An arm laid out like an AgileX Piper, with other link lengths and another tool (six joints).
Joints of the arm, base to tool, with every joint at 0 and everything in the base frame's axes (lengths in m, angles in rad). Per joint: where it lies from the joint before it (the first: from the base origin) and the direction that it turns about. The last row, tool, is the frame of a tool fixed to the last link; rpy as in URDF.
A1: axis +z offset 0 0 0.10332
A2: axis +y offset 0 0 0
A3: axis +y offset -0.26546 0 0.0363
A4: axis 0.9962 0 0.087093 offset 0.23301 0 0.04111
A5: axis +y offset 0 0 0
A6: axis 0.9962 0 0.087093 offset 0.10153 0 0.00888
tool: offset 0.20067 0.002 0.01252 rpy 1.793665 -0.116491 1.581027
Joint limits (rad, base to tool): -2.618..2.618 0..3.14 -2.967..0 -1.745..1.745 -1.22..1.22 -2.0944..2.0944
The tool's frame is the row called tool.
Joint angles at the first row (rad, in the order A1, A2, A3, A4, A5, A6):
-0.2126, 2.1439, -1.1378, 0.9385, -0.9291, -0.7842
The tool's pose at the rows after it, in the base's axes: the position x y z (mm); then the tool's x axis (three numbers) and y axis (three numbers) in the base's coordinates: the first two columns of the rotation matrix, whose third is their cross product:
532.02, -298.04, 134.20, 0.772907, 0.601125, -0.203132, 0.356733, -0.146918, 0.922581
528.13, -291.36, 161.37, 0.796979, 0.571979, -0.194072, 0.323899, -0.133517, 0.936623
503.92, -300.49, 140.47, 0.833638, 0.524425, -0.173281, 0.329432, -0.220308, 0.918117
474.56, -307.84, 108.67, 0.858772, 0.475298, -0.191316, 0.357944, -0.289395, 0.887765
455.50, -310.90, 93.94, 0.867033, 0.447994, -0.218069, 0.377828, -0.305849, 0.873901
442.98, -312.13, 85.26, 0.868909, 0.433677, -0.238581, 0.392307, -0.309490, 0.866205
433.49, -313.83, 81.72, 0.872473, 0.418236, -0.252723, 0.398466, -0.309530, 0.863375
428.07, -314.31, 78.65, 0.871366, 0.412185, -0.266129, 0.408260, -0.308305, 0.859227
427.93, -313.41, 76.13, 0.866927, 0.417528, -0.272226, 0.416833, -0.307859, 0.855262
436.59, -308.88, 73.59, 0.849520, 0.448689, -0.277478, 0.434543, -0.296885, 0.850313
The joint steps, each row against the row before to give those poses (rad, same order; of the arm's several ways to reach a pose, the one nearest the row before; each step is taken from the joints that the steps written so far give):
0.0467, 0.0048, -0.1101, -0.0108, -0.0898, -0.1197
0.0362, -0.0330, -0.0208, 0.0630, -0.0395, -0.0598
0.0047, -0.0153, 0.0322, 0.1096, -0.0040, -0.0181
0.0000, 0.0000, 0.0622, 0.0808, -0.0169, -0.0021
0.0000, 0.0000, 0.0528, 0.0204, -0.0262, 0.0110
0.0000, 0.0000, 0.0414, 0.0025, -0.0202, 0.0148
0.0000, 0.0000, 0.0255, 0.0044, -0.0201, 0.0078
0.0000, 0.0000, 0.0175, 0.0008, -0.0091, 0.0017
0.0000, 0.0000, 0.0067, -0.0040, 0.0043, 0.0000
0.0000, 0.0000, 0.0020, -0.0279, 0.0232, 0.0019

